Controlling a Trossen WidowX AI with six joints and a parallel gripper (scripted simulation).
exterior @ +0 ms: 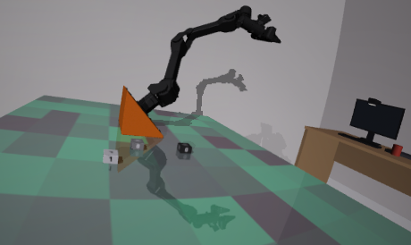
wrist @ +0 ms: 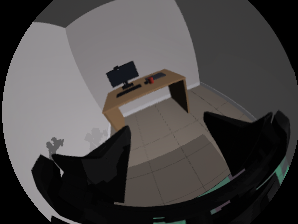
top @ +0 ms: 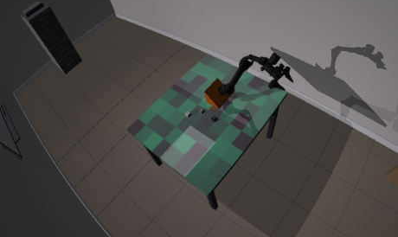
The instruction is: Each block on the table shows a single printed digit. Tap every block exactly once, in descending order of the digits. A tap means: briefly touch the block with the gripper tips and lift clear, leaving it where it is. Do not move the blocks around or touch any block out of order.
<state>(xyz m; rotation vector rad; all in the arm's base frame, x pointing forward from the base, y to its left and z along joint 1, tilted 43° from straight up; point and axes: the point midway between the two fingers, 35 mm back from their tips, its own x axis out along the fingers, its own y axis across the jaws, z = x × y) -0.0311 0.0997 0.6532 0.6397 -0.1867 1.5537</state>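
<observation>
Right now the grey block is 560 mm to the right of my gripper tip, 450 mm below it and 310 mm ahead of it. The rest, counted from my gripper tip: black block: 450 mm below, 430 mm to the right, 300 mm ahead; then white block: 630 mm to the right, 450 mm below, 410 mm ahead.
</observation>
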